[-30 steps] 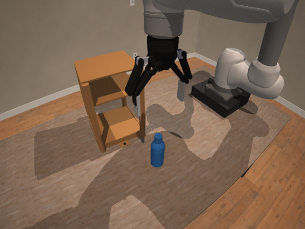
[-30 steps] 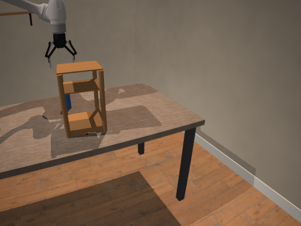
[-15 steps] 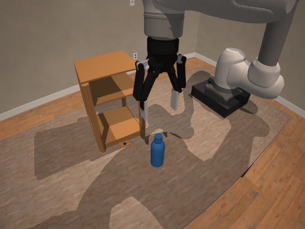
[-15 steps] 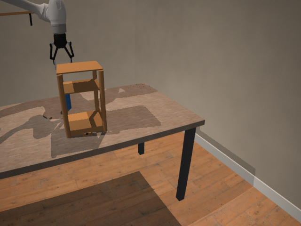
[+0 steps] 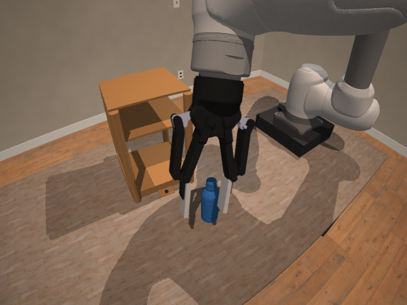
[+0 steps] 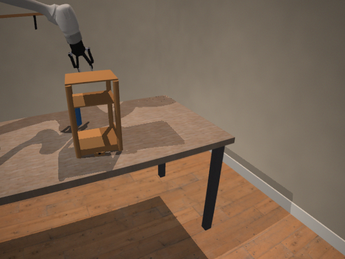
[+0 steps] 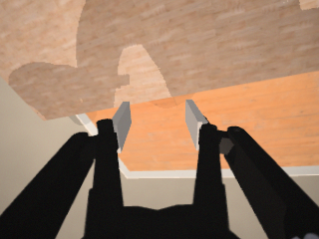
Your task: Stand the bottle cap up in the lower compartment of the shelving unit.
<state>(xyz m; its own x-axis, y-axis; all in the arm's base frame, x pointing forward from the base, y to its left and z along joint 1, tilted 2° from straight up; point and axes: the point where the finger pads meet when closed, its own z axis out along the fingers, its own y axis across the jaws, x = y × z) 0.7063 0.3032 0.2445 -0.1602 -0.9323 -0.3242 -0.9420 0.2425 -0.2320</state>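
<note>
My hand is 100 mm past the blue bottle, 120 mm to the left of it and 190 mm above it. The rest, counted from my hand: orange shelving unit (30 mm behind, 400 mm to the right, 120 mm below).
</note>
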